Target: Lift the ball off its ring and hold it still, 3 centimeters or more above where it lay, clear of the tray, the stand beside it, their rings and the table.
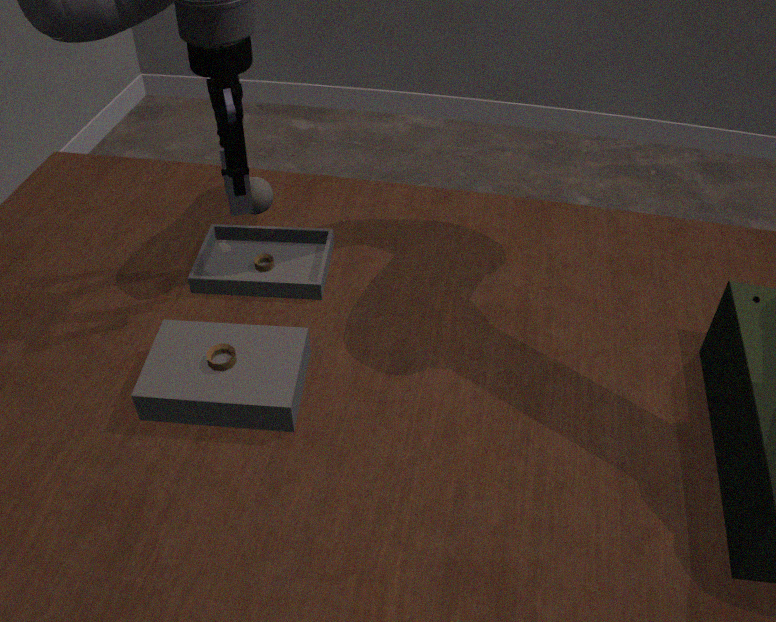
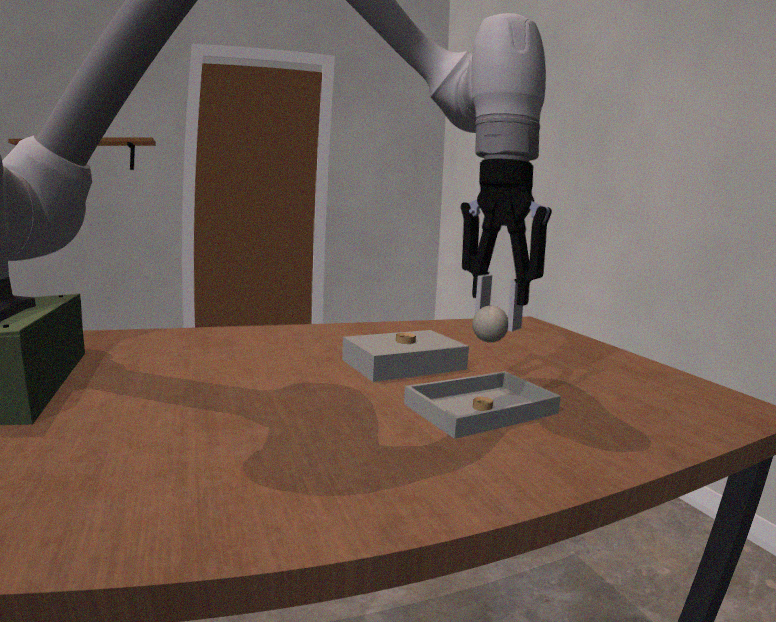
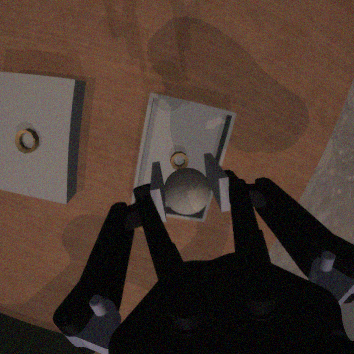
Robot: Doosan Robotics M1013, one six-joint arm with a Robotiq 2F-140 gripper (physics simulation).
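Places are measured from the arm's base along level axes (x left, y up, z ahead), in centimetres.
Pixels of known places: gripper, between the fingertips: point(image 1: 239, 202) point(image 2: 497, 326) point(image 3: 183, 170).
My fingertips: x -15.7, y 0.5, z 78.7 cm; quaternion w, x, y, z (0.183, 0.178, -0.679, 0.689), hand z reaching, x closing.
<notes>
Ahead of a thing's pixels: the offset from my fingertips to its top centre. "spot": to the spot under its first point. Level surfaces: height alone.
A pale grey ball @[dx -1.1, dy +3.2, dz -1.9 cm] point(image 1: 261, 195) point(image 2: 490, 323) point(image 3: 188, 191) is held between the two finger pads of my gripper point(image 2: 498, 304) point(image 3: 183, 170), which is shut on it. The ball hangs in the air well above the grey tray @[dx -1.2, dy -9.4, dz -1.9 cm] point(image 1: 256, 287) point(image 2: 456, 425) point(image 3: 143, 145), apart from its walls. The tray's small tan ring @[spot: dx -1.9, dy -11.8, dz -1.6 cm] point(image 1: 264, 262) point(image 2: 482, 404) point(image 3: 179, 160) lies on the tray floor with no ball on it. The grey stand point(image 1: 216, 412) point(image 2: 421, 363) point(image 3: 42, 110) is beside the tray, with another tan ring @[spot: dx +21.3, dy -7.7, dz -4.9 cm] point(image 1: 221, 357) point(image 2: 405, 338) point(image 3: 27, 140) on its top, also bare.
The wooden table @[dy -12.2 cm] point(image 1: 453, 518) point(image 2: 194, 518) point(image 3: 105, 110) carries the tray and the stand. The green robot base block point(image 1: 738, 414) point(image 2: 51, 369) stands on the table, at the far side from the tray. Shadows of the arm fall across the table top.
</notes>
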